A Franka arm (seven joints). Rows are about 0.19 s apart.
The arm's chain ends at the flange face. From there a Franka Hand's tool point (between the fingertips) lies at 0.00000 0.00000 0.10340 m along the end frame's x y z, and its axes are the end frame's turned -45 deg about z.
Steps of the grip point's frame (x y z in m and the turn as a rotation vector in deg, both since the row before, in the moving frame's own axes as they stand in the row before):
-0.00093, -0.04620, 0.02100, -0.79, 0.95, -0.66
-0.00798, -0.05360, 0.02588, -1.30, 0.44, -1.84
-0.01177, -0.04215, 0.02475, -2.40, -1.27, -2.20
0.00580, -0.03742, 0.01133, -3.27, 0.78, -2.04
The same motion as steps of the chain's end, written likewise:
-0.03554, -0.03179, 0.02102, 0.11, 1.23, -0.66
-0.04578, -0.03332, 0.02591, -0.61, 1.23, -1.84
-0.03966, -0.02613, 0.02487, -2.60, 0.80, -2.20
-0.02758, -0.03364, 0.01151, -1.76, 2.86, -2.04

